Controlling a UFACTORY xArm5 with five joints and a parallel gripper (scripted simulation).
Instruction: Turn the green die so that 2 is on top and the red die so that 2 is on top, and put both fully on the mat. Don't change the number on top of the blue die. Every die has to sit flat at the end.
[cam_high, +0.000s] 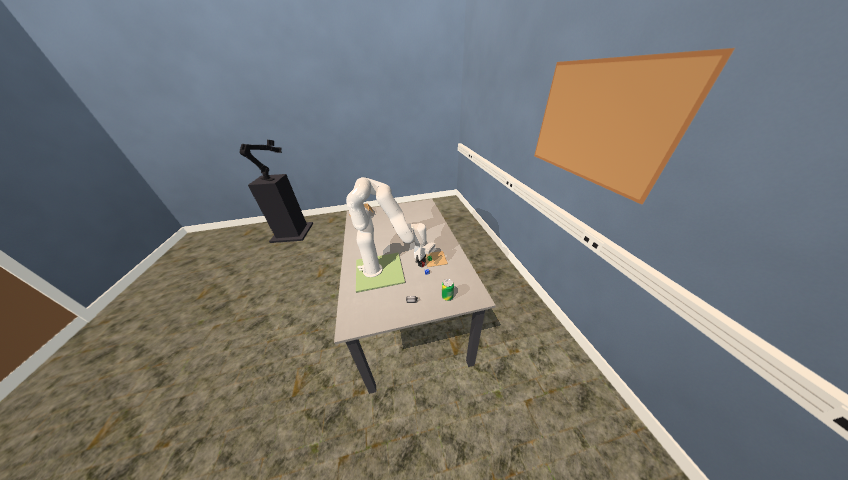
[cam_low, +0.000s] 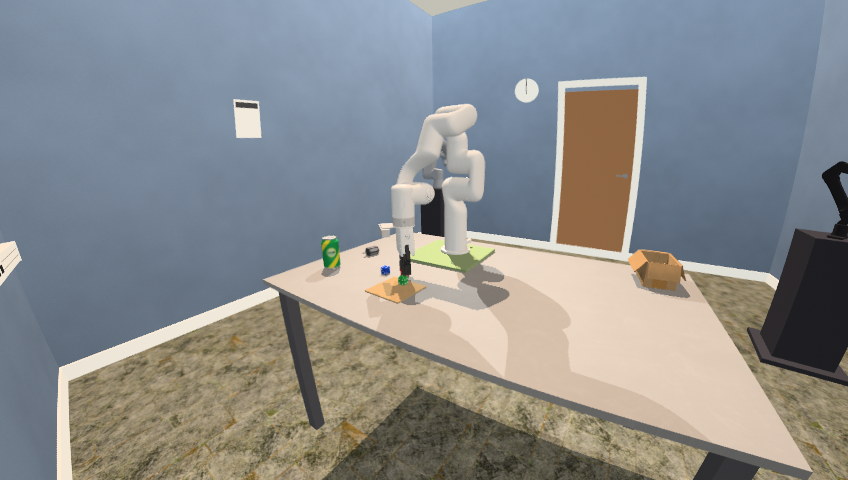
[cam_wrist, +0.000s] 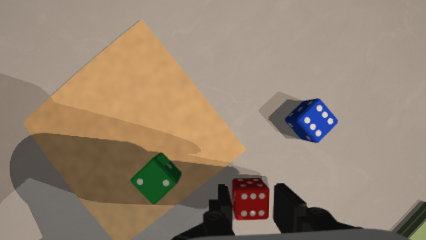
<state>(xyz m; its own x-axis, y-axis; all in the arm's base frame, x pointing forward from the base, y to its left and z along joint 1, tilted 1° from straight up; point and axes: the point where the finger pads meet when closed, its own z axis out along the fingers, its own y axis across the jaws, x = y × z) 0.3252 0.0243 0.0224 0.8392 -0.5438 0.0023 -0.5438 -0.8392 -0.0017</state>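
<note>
My gripper is now 2 cm above the red die. The rest, counted from my hand: blue die (3 cm ahead, 8 cm to the right, 2 cm below); then green die (6 cm ahead, 5 cm to the left, 2 cm below); then mat (10 cm ahead, 6 cm to the left, 3 cm below).
</note>
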